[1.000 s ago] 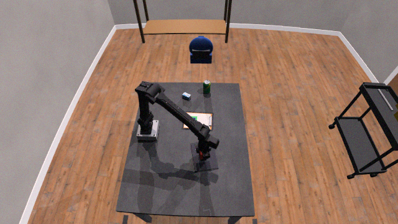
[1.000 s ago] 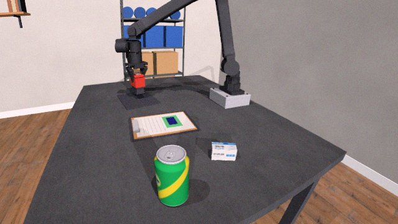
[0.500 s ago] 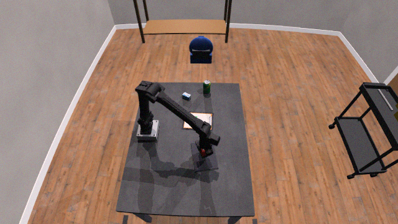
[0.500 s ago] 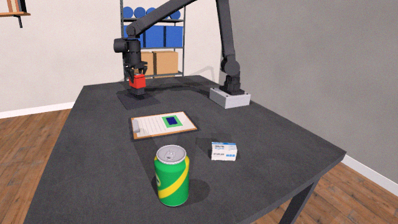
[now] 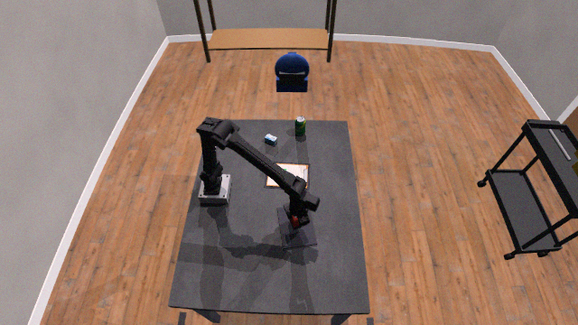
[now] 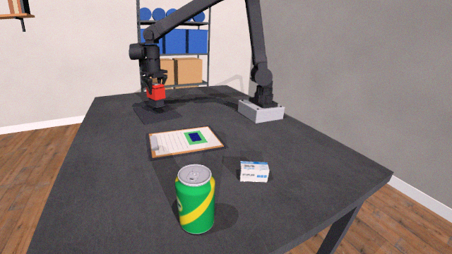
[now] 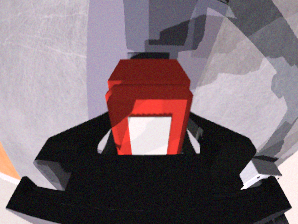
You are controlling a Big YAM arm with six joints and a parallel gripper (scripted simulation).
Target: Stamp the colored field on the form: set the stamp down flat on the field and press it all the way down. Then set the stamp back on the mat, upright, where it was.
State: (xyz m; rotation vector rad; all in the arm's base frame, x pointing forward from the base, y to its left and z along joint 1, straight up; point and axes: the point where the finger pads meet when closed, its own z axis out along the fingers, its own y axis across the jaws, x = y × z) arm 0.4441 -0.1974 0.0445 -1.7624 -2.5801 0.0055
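The red stamp is 2 cm below my hand. Also, from my hand: soda can (64 cm to the left, 4 cm below, 3 cm ahead); dark mat (10 cm below, 1 cm ahead); clipboard (30 cm to the left, 10 cm below, 1 cm behind).
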